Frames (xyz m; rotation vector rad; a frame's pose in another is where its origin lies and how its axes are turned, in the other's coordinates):
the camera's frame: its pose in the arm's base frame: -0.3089 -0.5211 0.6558 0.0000 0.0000 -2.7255
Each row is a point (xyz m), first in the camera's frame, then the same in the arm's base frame.
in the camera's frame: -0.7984 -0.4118 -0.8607
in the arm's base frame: 0.2549 0.1783 -0.2049
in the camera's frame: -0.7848 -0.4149 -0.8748
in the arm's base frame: 0.2412 0.1756 -0.2190
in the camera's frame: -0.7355 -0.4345 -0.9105
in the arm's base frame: 0.1882 0.1736 -0.2547
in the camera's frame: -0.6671 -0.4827 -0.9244
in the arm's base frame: 0.1062 0.1900 -0.2686
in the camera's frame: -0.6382 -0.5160 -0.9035
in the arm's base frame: 0.0663 0.2088 -0.2477
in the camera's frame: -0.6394 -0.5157 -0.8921
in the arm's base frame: 0.0675 0.2090 -0.2363
